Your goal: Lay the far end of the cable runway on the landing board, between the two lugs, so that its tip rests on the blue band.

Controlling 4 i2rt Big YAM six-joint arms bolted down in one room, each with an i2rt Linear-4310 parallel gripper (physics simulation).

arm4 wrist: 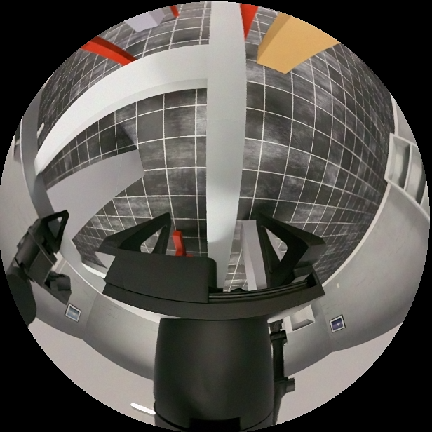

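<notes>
A long light grey beam point(226, 125) runs from the top of the arm4 wrist view down between the fingers of my arm4 gripper point(215, 217). The fingers stand wide apart, with a gap to the beam on each side; the gripper is open. A second light grey beam point(115, 85) meets the first from the left. I cannot tell which of these is the cable runway. Another arm's black gripper point(61, 254) is at the left edge, near a grey rail; whose it is and its hold are unclear. Landing board, lugs and blue band cannot be made out.
A tan block point(295, 42) is at upper right. A red bar point(107, 50) is at upper left, and a small red piece point(178, 242) shows between the fingers. A grey panel point(97, 182) is at left. A black arm part point(278, 350) stands behind at lower right.
</notes>
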